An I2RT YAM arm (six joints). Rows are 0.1 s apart.
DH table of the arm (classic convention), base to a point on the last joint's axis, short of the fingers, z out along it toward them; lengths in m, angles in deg. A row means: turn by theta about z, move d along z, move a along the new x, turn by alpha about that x. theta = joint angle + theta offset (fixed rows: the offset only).
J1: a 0.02, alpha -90, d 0.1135, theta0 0
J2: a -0.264, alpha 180, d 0, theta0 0
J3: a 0.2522, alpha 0, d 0, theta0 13.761
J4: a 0.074, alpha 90, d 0, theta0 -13.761
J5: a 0, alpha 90, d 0, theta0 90
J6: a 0, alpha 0, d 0.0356, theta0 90
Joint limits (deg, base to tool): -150..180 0..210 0..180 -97..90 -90..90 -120..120
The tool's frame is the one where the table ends.
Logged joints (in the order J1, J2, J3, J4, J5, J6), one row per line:
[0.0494, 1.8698, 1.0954, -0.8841, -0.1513, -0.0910]
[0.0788, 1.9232, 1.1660, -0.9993, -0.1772, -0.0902]
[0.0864, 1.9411, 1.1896, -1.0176, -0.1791, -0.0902]
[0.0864, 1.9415, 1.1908, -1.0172, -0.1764, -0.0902]
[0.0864, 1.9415, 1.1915, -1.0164, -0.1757, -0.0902]
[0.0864, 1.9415, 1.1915, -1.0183, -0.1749, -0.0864]
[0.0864, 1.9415, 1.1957, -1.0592, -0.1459, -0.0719]
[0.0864, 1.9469, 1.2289, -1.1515, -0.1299, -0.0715]
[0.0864, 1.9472, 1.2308, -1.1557, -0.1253, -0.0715]
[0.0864, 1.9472, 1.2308, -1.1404, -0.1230, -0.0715]
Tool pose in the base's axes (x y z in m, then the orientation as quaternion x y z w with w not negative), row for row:
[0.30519, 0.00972, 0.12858, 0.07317, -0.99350, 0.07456, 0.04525]
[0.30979, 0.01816, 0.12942, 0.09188, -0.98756, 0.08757, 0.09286]
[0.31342, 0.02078, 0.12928, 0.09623, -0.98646, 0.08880, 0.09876]
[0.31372, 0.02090, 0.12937, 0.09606, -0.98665, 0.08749, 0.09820]
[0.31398, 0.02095, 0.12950, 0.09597, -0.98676, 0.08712, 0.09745]
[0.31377, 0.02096, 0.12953, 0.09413, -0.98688, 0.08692, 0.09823]
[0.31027, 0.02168, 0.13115, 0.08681, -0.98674, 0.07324, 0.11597]
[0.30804, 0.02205, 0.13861, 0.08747, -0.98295, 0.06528, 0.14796]
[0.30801, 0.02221, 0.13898, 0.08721, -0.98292, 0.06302, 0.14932]
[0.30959, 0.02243, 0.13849, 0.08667, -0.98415, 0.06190, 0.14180]
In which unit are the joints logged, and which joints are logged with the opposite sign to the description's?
The joints are logged in radians. Opposite sign: J5.
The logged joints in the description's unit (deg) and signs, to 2 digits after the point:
[2.83, 107.13, 62.76, -50.66, 8.67, -5.21]
[4.51, 110.19, 66.81, -57.26, 10.15, -5.17]
[4.95, 111.22, 68.16, -58.30, 10.26, -5.17]
[4.95, 111.24, 68.23, -58.28, 10.11, -5.17]
[4.95, 111.24, 68.27, -58.24, 10.07, -5.17]
[4.95, 111.24, 68.27, -58.34, 10.02, -4.95]
[4.95, 111.24, 68.51, -60.69, 8.36, -4.12]
[4.95, 111.55, 70.41, -65.98, 7.44, -4.10]
[4.95, 111.57, 70.52, -66.22, 7.18, -4.10]
[4.95, 111.57, 70.52, -65.34, 7.05, -4.10]

